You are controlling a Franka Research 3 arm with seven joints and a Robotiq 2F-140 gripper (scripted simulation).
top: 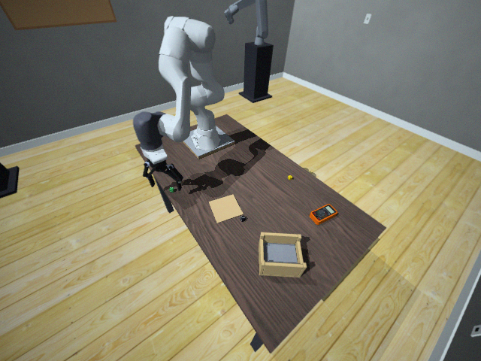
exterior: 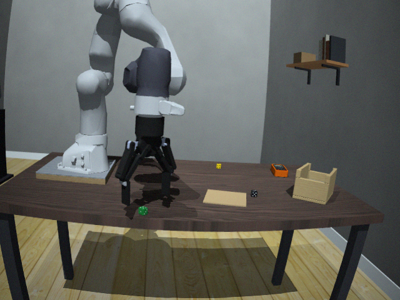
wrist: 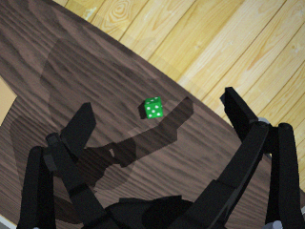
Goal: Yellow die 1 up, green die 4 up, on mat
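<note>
My hand is 10 mm past the green die, 20 mm to the right of it and 50 mm above it. Also, from my hand: black die 360 mm ahead, 240 mm to the left, 50 mm below; then tan mat 250 mm ahead, 210 mm to the left, 60 mm below; then wooden box 610 mm ahead, 250 mm to the left, 10 mm below.
</note>
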